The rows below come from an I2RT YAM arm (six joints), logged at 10 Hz.
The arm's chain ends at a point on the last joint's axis. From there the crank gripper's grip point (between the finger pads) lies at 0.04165 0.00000 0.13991 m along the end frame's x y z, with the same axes.
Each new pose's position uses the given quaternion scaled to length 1; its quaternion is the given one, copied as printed.
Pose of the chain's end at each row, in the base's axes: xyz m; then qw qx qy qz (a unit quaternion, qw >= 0):
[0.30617 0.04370 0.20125 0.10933 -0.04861 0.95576 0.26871]
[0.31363 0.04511 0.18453 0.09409 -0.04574 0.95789 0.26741]
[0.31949 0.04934 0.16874 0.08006 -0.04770 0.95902 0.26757]
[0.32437 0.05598 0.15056 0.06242 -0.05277 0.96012 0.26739]
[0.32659 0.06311 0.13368 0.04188 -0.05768 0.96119 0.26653]
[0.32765 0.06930 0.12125 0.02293 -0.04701 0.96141 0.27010]
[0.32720 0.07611 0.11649 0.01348 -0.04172 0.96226 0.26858]
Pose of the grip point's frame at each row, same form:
[0.29130 0.11563 0.07510 0.10933 -0.04861 0.95576 0.26871]
[0.29469 0.11644 0.05858 0.09409 -0.04574 0.95789 0.26741]
[0.29648 0.12019 0.04320 0.08006 -0.04770 0.95902 0.26757]
[0.29610 0.12591 0.02558 0.06242 -0.05277 0.96012 0.26739]
[0.29233 0.13178 0.00950 0.04188 -0.05768 0.96119 0.26653]
[0.28884 0.13902 -0.00099 0.02293 -0.04701 0.96141 0.27010]
[0.28620 0.14554 -0.00520 0.01348 -0.04172 0.96226 0.26858]

